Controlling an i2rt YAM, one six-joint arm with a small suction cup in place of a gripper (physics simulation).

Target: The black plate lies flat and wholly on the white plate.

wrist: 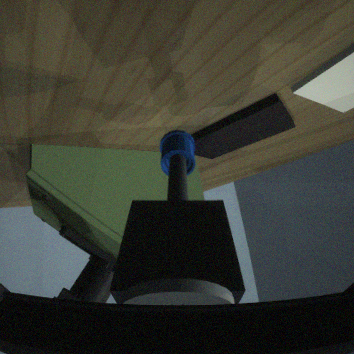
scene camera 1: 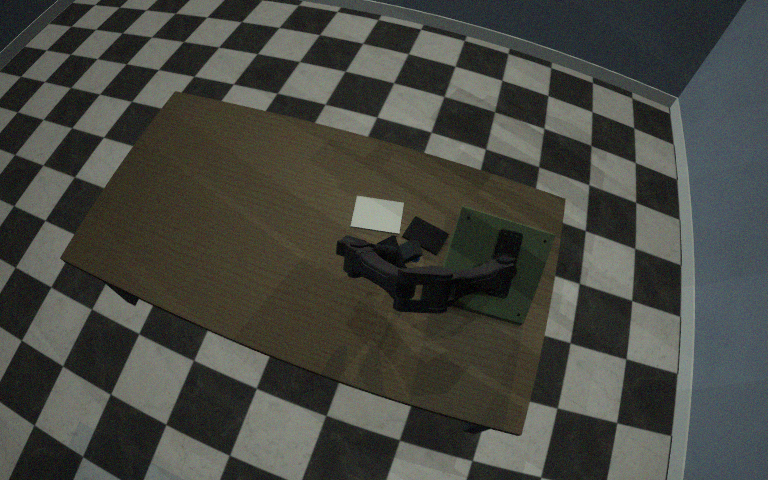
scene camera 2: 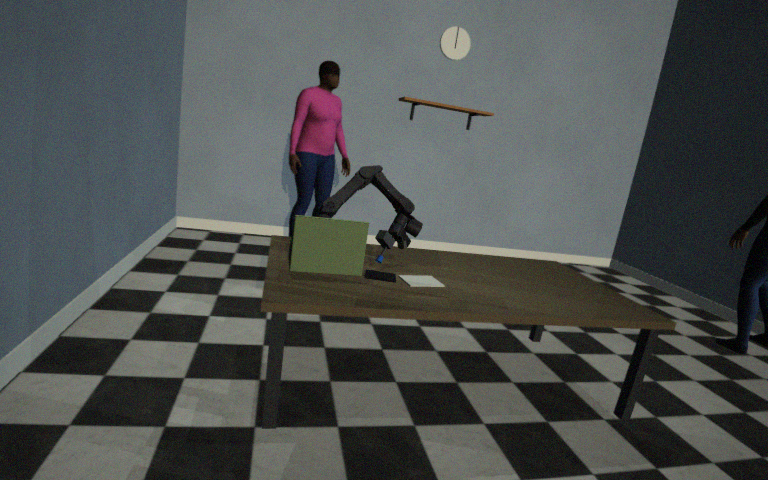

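Where they show: hand at its tool point: (wrist: 177, 146) (scene camera 2: 378, 261); arm's base at its link origin: (wrist: 110, 258) (scene camera 1: 503, 263) (scene camera 2: 322, 233).
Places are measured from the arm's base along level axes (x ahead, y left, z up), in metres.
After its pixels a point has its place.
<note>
The black plate (scene camera 1: 425, 234) {x 0.243, y -0.107, z -0.131 m} (scene camera 2: 380, 275) {x 0.237, y -0.116, z -0.131 m} (wrist: 245, 126) {x 0.266, y -0.093, z -0.131 m} lies flat on the brown table, near the green board. The white plate (scene camera 1: 377, 214) {x 0.411, y -0.139, z -0.134 m} (scene camera 2: 421, 281) {x 0.405, y -0.156, z -0.135 m} (wrist: 335, 85) {x 0.354, y -0.122, z -0.135 m} lies flat on the table beside it, with a narrow gap between the two. My gripper, a blue suction cup (scene camera 1: 417, 259) (scene camera 2: 380, 259) (wrist: 177, 145) on a thin black stem, hangs above the table. A gap shows between it and the black plate in the second scene view. It holds nothing. Its rim overlaps the near end of the black plate in the wrist view.
The green board (scene camera 1: 478, 232) {x 0.097, y -0.055, z 0.045 m} (scene camera 2: 328, 246) {x 0.011, y -0.098, z -0.028 m} (wrist: 100, 180) {x 0.169, y 0.040, z -0.102 m} stands by the arm's base, close to the black plate. The table (scene camera 1: 226, 198) {x 0.939, y -0.067, z -0.141 m} (scene camera 2: 509, 288) {x 0.821, y -0.181, z -0.141 m} extends past the white plate on the side away from the board. A person (scene camera 2: 320, 121) in pink stands behind the table.
</note>
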